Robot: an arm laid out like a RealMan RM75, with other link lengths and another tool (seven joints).
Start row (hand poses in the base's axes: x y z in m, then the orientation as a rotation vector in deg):
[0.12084, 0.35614, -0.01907, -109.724, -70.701, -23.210]
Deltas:
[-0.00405, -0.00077, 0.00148, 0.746, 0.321, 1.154]
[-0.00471, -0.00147, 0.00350, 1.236, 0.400, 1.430]
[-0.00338, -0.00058, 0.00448, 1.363, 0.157, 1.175]
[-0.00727, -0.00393, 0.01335, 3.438, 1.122, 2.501]
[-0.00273, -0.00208, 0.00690, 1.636, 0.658, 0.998]
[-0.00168, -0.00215, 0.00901, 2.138, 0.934, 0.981]
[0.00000, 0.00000, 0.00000, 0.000, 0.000, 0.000]
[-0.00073, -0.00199, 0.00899, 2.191, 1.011, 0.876]
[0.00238, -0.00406, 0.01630, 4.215, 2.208, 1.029]
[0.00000, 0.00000, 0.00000, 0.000, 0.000, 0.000]
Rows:
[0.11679, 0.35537, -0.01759, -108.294, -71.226, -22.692]
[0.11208, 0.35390, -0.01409, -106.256, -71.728, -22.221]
[0.10870, 0.35332, -0.00961, -104.291, -72.097, -22.193]
[0.10143, 0.34939, 0.00374, -99.652, -72.070, -21.676]
[0.09870, 0.34731, 0.01064, -97.581, -71.785, -21.425]
[0.09702, 0.34516, 0.01965, -95.100, -71.082, -21.220]
[0.09702, 0.34516, 0.01965, -95.100, -71.082, -21.220]
[0.09629, 0.34317, 0.02864, -92.651, -70.207, -21.038]
[0.09867, 0.33911, 0.04494, -88.389, -67.802, -20.862]
[0.09867, 0.33911, 0.04494, -88.389, -67.802, -20.862]

